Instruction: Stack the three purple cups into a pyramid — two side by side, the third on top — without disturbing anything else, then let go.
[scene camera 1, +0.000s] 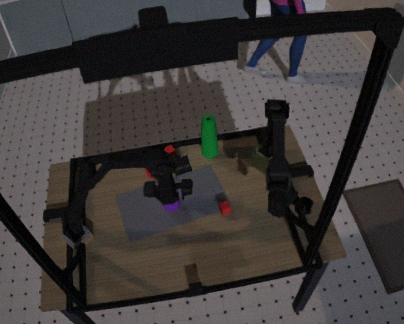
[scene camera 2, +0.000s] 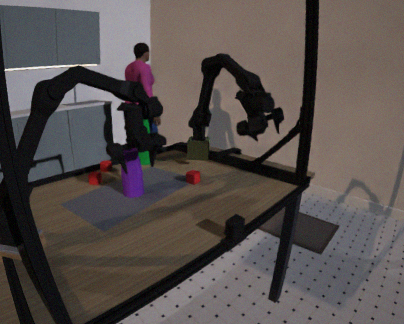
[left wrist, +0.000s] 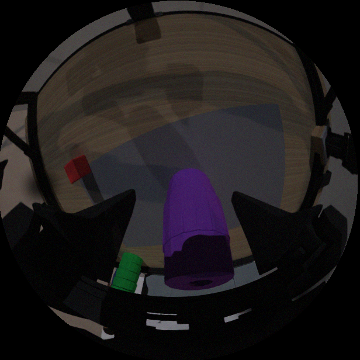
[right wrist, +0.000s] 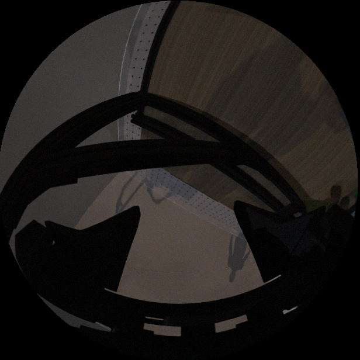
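Pixels of known places: left gripper, between the fingertips: (scene camera 2: 139, 170); right gripper, between the fingertips: (scene camera 2: 268, 136); left arm's base, origin of its link: (scene camera 1: 75, 233) (scene camera 2: 15, 237); right arm's base, origin of its link: (scene camera 1: 267, 150) (scene camera 2: 198, 139).
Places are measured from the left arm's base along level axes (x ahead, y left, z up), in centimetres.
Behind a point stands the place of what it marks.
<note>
Purple cups (scene camera 1: 171, 206) {x 35.0, y -22.7, z -0.2 cm} (scene camera 2: 132, 180) {x 34.4, y -21.0, z 1.9 cm} (left wrist: 192, 205) stand as one upright column on the grey mat (scene camera 1: 132, 220) {x 21.1, y -12.2, z -4.1 cm} (scene camera 2: 95, 212) {x 22.3, y -11.8, z -4.1 cm} (left wrist: 240, 135). A seam crosses the column in the left wrist view; how many cups it holds I cannot tell. Two cups side by side do not show. My left gripper (scene camera 1: 168, 189) (scene camera 2: 136, 162) {x 35.1, y -23.6, z 5.4 cm} (left wrist: 185, 195) points down over the column, open, its fingers apart on either side of the upper part. In scene camera 1 it hides most of the column. My right gripper (scene camera 1: 291, 207) (scene camera 2: 267, 132) {x 58.2, y -69.1, z 11.7 cm} (right wrist: 187, 208) is open and empty, raised at the right, away from the cups.
A red cube (scene camera 1: 225, 207) {x 47.9, y -40.9, z -0.1 cm} (scene camera 2: 193, 177) {x 46.3, y -40.3, z -1.3 cm} (left wrist: 77, 169) lies by the mat's right edge. Two more red cubes, one (scene camera 1: 169, 149) {x 58.2, y -0.9, z -0.1 cm} (scene camera 2: 105, 165) {x 56.3, y -1.5, z -0.9 cm} and another (scene camera 1: 150, 173) (scene camera 2: 94, 178) {x 42.5, y -2.6, z -1.3 cm}, lie behind the mat. A green bottle (scene camera 1: 209, 137) (scene camera 2: 145, 155) and an olive box (scene camera 1: 261, 159) {x 75.6, y -40.1, z 3.5 cm} (scene camera 2: 198, 149) {x 75.6, y -40.3, z 1.0 cm} stand at the back.
</note>
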